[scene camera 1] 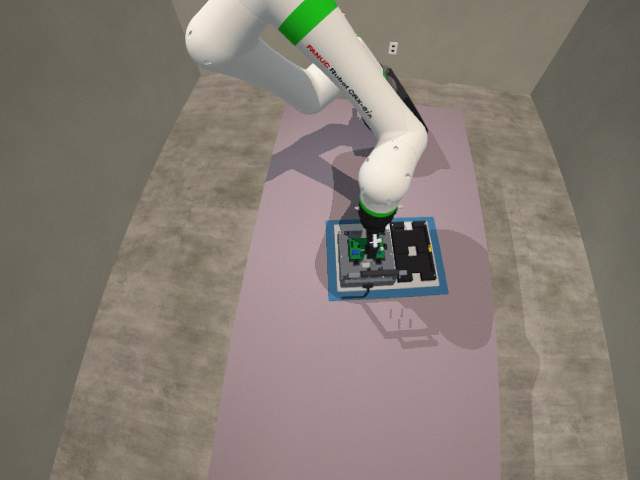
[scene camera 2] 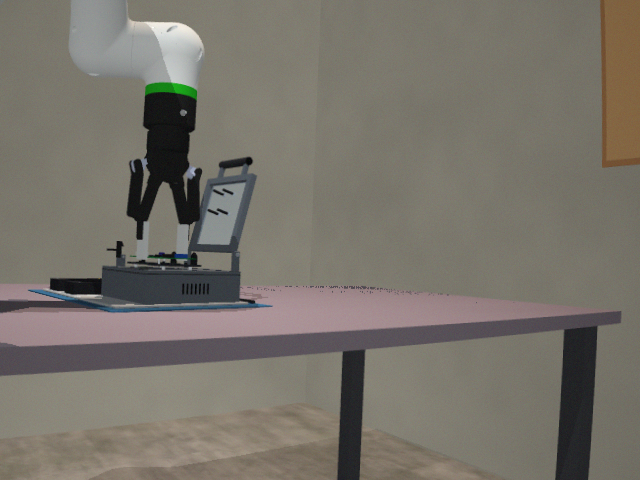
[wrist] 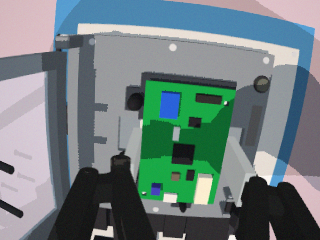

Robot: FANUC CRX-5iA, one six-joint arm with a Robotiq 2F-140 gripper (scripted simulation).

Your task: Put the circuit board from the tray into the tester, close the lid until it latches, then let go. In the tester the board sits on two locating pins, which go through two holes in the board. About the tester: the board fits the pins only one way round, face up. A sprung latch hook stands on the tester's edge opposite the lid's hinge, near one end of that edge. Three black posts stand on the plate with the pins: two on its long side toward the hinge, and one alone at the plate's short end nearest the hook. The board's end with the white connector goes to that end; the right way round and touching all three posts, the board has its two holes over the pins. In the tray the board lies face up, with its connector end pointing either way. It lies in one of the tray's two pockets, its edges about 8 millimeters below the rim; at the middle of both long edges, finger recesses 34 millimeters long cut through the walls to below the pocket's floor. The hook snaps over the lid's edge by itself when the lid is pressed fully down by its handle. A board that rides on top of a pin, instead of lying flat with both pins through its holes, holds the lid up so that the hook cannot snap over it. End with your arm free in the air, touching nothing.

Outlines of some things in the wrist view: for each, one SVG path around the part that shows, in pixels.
My gripper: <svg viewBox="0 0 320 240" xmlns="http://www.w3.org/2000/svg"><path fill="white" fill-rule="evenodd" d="M228 136L222 169L236 207L241 207L238 215L239 224L236 240L270 240L269 220L276 240L320 240L320 228L296 188L289 182L279 182L277 187L267 185L267 181L257 175L236 138ZM142 128L134 127L126 151L111 157L110 172L99 174L99 171L92 167L85 167L79 170L47 240L91 240L99 203L111 203L118 240L156 240L135 184L141 157Z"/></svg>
A green circuit board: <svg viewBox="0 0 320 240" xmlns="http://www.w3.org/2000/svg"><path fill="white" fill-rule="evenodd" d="M146 80L138 192L141 199L160 200L170 203L213 204L229 134L236 90Z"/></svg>
